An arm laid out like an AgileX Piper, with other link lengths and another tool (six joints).
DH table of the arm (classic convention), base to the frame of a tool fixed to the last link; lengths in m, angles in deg. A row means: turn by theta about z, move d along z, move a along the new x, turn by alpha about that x. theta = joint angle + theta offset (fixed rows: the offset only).
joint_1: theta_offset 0  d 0.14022  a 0  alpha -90
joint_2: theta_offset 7.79  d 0  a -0.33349  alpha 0
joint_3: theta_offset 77.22  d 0  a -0.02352  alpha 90
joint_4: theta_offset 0  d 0.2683  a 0  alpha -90
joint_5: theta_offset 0  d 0  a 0  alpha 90
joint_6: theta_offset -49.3  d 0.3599  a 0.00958  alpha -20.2
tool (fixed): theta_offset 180  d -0.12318  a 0  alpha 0
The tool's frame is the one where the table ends.
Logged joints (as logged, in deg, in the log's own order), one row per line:
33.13, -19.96, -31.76, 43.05, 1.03, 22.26
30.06, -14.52, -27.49, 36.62, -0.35, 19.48
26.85, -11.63, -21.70, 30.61, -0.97, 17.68
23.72, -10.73, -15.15, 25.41, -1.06, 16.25
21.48, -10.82, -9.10, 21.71, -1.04, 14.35
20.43, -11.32, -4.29, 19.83, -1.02, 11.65
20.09, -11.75, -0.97, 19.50, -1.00, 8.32
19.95, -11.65, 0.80, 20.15, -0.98, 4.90
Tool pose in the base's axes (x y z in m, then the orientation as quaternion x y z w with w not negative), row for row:
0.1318, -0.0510, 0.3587, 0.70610, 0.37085, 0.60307, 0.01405
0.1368, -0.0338, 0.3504, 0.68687, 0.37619, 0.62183, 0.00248
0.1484, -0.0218, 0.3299, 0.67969, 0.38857, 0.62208, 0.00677
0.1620, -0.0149, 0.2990, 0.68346, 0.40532, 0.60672, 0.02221
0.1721, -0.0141, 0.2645, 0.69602, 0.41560, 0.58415, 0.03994
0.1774, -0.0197, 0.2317, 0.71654, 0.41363, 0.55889, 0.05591
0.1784, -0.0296, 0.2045, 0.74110, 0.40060, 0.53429, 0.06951
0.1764, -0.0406, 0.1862, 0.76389, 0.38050, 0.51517, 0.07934
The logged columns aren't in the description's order. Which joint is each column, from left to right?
Columns, left to right: joint_6, joint_4, joint_3, joint_5, joint_2, joint_1.
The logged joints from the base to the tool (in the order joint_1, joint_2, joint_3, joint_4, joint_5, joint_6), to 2 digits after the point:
22.26, 1.03, -31.76, -19.96, 43.05, 33.13
19.48, -0.35, -27.49, -14.52, 36.62, 30.06
17.68, -0.97, -21.70, -11.63, 30.61, 26.85
16.25, -1.06, -15.15, -10.73, 25.41, 23.72
14.35, -1.04, -9.10, -10.82, 21.71, 21.48
11.65, -1.02, -4.29, -11.32, 19.83, 20.43
8.32, -1.00, -0.97, -11.75, 19.50, 20.09
4.90, -0.98, 0.80, -11.65, 20.15, 19.95

